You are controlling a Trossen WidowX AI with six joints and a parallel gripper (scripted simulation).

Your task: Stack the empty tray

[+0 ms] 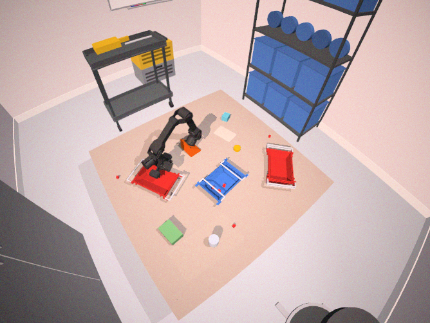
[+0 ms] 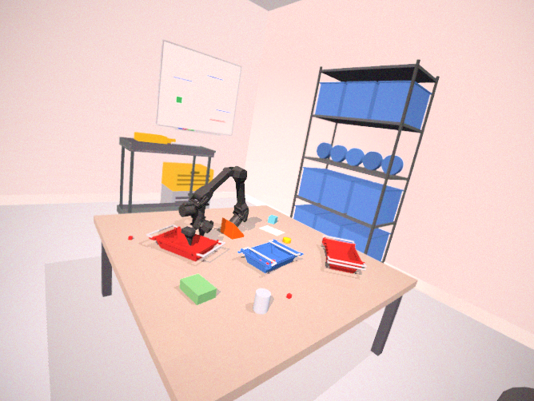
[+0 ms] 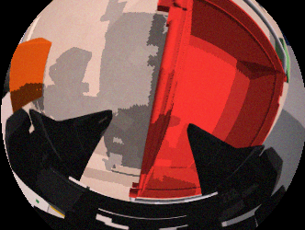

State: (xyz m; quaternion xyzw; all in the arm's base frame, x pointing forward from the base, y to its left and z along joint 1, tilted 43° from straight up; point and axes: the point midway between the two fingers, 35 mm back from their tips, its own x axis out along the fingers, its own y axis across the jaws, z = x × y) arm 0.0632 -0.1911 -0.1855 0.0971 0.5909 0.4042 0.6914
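Now: gripper tip 70 mm to the left of the red tray, 40 mm short of it and 30 mm below it. From my gripper tip the other things lie so: cream pad (560 mm to the left, 10 mm below, 10 mm behind); then yellow puck (530 mm to the left, 160 mm ahead); then green block (370 mm ahead, 180 mm to the right, 10 mm above).
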